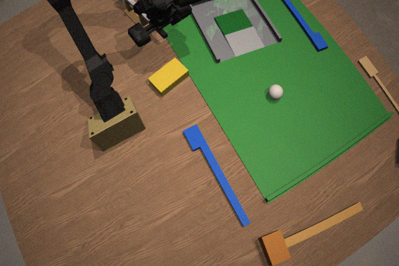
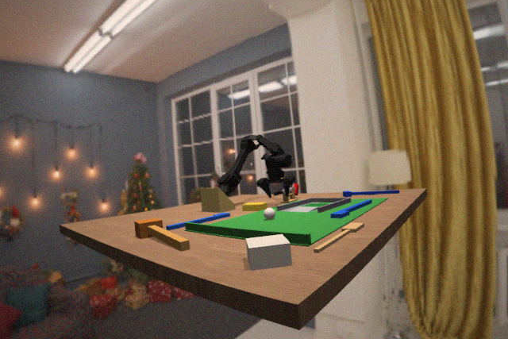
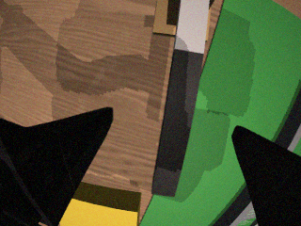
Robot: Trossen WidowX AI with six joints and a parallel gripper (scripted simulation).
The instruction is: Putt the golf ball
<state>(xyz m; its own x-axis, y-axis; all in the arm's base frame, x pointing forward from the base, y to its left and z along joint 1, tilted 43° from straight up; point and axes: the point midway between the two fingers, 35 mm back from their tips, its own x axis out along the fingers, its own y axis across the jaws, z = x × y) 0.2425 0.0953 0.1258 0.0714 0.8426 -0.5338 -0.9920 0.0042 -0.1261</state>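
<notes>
My gripper tip is 1 cm past the red putter, 11 cm to the right of it and 2 cm below it. From my gripper tip the other things lie so: white block 40 cm ahead, 75 cm to the right, 2 cm below; then white golf ball 16 cm ahead, 35 cm to the right, 1 cm below; then yellow block 6 cm behind, 14 cm to the right, 2 cm below.
</notes>
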